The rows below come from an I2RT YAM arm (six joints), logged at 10 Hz.
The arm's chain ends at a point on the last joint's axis. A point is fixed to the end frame.
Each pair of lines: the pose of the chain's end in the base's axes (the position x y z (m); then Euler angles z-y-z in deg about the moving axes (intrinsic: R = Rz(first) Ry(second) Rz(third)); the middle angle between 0 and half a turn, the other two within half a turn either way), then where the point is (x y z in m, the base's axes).
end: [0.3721 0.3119 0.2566 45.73 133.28 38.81]
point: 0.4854 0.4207 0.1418
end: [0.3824 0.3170 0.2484 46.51 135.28 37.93]
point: 0.4912 0.4246 0.1282
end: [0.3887 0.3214 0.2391 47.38 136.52 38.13]
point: 0.4941 0.4287 0.1156
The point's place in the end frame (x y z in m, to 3 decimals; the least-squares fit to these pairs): -0.022 0.011 0.193
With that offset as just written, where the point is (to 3 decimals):
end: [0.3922 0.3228 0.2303 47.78 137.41 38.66]
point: 0.496 0.429 0.104
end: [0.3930 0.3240 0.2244 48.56 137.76 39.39]
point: 0.495 0.431 0.098
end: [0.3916 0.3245 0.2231 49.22 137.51 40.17]
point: 0.493 0.433 0.097
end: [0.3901 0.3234 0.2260 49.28 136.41 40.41]
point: 0.493 0.434 0.103
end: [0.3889 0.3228 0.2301 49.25 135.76 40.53]
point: 0.492 0.434 0.108
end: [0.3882 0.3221 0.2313 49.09 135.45 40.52]
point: 0.492 0.433 0.111
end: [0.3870 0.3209 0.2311 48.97 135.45 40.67]
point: 0.492 0.432 0.110
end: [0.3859 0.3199 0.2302 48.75 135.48 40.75]
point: 0.491 0.430 0.109
